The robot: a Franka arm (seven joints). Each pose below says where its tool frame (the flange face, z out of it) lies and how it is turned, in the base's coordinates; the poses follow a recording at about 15 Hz.
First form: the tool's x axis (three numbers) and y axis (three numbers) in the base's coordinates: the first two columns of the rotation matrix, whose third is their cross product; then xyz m.
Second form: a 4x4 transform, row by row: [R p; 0 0 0 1], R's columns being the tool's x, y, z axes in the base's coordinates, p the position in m. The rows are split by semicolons. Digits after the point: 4 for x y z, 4 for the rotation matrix.
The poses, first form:
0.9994, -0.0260, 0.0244, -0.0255, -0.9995, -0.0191, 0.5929, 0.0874, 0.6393
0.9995, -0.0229, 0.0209, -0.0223, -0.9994, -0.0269, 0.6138, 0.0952, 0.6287
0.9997, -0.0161, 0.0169, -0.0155, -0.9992, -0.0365, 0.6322, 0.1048, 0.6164
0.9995, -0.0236, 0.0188, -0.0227, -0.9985, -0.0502, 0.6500, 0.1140, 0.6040
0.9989, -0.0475, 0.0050, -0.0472, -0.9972, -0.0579, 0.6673, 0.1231, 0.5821
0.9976, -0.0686, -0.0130, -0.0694, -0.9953, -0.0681, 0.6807, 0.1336, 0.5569
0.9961, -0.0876, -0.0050, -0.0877, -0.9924, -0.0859, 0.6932, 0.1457, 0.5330
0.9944, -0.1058, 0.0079, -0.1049, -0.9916, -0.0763, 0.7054, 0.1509, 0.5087
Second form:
0.9994, -0.0255, 0.0249, 0.5929; -0.0260, -0.9995, 0.0185, 0.0874; 0.0244, -0.0191, -0.9996, 0.6393; 0, 0, 0, 1
0.9995, -0.0223, 0.0215, 0.6138; -0.0229, -0.9994, 0.0264, 0.0952; 0.0209, -0.0269, -0.9994, 0.6287; 0, 0, 0, 1
0.9997, -0.0155, 0.0175, 0.6322; -0.0161, -0.9992, 0.0362, 0.1048; 0.0169, -0.0365, -0.9991, 0.6164; 0, 0, 0, 1
0.9995, -0.0227, 0.0200, 0.6500; -0.0236, -0.9985, 0.0497, 0.1140; 0.0188, -0.0502, -0.9985, 0.6040; 0, 0, 0, 1
0.9989, -0.0472, 0.0077, 0.6673; -0.0475, -0.9972, 0.0576, 0.1231; 0.0050, -0.0579, -0.9983, 0.5821; 0, 0, 0, 1
0.9976, -0.0694, -0.0083, 0.6807; -0.0686, -0.9953, 0.0688, 0.1336; -0.0130, -0.0681, -0.9977, 0.5569; 0, 0, 0, 1
0.9961, -0.0877, 0.0026, 0.6932; -0.0876, -0.9924, 0.0860, 0.1457; -0.0050, -0.0859, -0.9962, 0.5330; 0, 0, 0, 1
0.9944, -0.1049, 0.0159, 0.7054; -0.1058, -0.9916, 0.0750, 0.1509; 0.0079, -0.0763, -0.9971, 0.5087; 0, 0, 0, 1

